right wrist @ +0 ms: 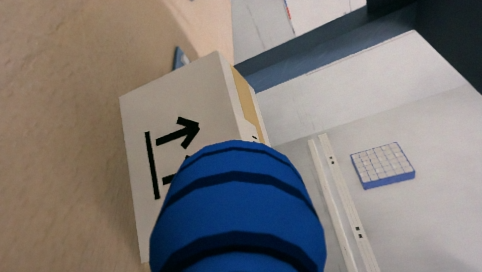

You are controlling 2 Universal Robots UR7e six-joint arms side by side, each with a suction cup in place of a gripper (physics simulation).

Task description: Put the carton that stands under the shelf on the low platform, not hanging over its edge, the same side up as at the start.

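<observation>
The white carton stands on the tan table top; the view is turned sideways, and the black arrows on the carton's face point to the right of the frame, away from the table. A yellow-tan strip runs along its adjoining side. My right suction cup, blue and ribbed, is in front of the carton's face and covers its lower right part in the frame. The cup's tip is hidden from the camera, so contact and grip cannot be told. The left suction cup does not show. The shelf and the low platform cannot be made out.
A small blue piece shows behind the carton on the table top. A dark blue band crosses the background. A blue-edged white grid panel and long pale strips show on the grey surface at the right.
</observation>
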